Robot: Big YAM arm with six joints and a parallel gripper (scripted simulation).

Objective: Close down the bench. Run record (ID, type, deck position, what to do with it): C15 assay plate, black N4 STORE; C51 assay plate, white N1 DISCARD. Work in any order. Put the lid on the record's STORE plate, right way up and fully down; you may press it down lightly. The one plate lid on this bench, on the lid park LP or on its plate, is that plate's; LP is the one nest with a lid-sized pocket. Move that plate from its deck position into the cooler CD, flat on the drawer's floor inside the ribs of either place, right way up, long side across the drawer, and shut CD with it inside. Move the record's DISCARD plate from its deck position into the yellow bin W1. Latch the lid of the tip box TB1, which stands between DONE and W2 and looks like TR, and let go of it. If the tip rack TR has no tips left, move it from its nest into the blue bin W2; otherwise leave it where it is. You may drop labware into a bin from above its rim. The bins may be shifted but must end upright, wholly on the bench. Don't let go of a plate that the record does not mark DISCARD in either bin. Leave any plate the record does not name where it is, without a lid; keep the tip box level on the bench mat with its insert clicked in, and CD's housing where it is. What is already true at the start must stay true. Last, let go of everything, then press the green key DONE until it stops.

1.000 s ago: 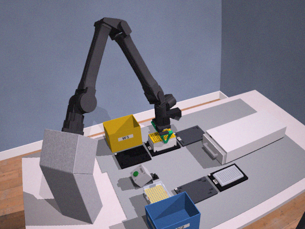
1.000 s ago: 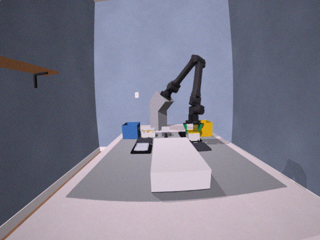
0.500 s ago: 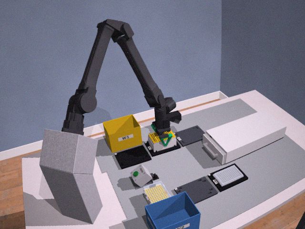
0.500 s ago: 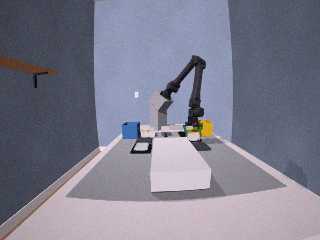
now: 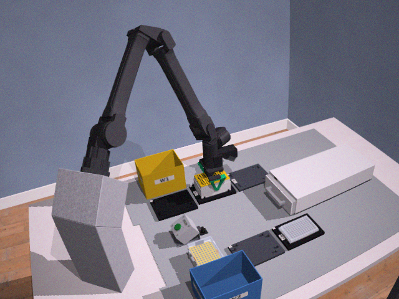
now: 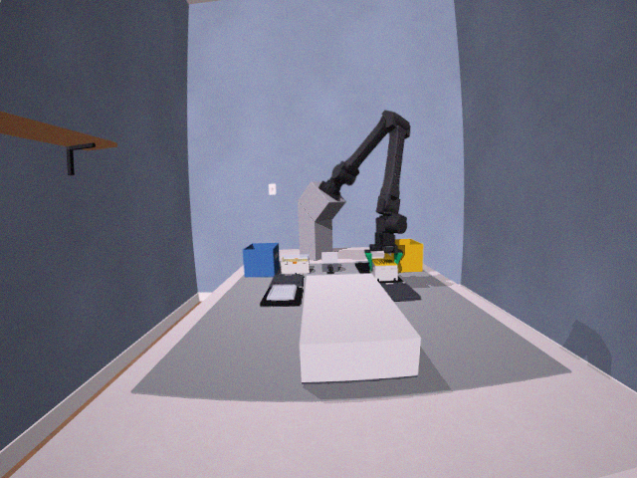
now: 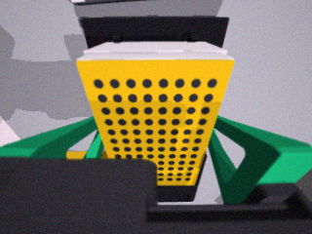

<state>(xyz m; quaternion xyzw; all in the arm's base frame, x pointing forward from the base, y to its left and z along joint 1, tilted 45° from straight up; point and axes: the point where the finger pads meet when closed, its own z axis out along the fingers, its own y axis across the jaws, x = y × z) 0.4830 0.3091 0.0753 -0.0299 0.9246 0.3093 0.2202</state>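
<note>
Right now my hand is 10 mm to the left of the tip rack TR, 10 mm below it and 10 mm past it. Round my hand: yellow bin W1: 210 mm behind, 90 mm to the left, 10 mm below; then N1 label: 100 mm ahead, 30 mm below, 20 mm to the left; then white assay plate: 210 mm behind, 90 mm to the left, 30 mm below.
</note>
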